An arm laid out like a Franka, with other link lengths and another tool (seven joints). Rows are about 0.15 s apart.
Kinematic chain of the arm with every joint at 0, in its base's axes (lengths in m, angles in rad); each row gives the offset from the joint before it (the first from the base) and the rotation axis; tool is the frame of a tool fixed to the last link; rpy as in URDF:
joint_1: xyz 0 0 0.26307 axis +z
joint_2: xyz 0 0 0 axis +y
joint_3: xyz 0 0 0.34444 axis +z
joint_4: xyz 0.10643 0 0 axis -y
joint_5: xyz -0.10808 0 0.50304 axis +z
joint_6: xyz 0 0 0 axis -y
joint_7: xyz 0.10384 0 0 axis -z
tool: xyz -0.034 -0.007 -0.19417 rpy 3.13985 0 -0.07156
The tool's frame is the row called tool.
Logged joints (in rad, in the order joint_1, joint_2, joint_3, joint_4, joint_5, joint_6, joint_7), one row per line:
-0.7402, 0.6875, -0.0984, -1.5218, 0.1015, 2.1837, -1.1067
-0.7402, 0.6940, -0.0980, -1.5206, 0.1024, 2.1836, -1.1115
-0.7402, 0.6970, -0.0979, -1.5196, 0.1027, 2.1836, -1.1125
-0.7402, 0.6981, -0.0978, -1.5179, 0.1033, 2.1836, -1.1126
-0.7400, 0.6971, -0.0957, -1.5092, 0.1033, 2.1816, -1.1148
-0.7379, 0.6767, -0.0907, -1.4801, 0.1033, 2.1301, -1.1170
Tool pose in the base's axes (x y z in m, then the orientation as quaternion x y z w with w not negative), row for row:
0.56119, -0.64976, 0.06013, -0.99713, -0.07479, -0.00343, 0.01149
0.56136, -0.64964, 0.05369, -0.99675, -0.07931, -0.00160, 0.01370
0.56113, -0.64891, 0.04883, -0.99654, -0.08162, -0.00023, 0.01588
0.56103, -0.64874, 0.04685, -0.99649, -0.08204, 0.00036, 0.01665
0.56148, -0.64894, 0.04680, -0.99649, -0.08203, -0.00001, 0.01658
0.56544, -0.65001, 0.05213, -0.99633, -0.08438, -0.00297, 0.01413
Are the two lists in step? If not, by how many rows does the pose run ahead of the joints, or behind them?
The pose runs 1 row behind the joints: the pose in row i belongs to the joints in row i - 1.
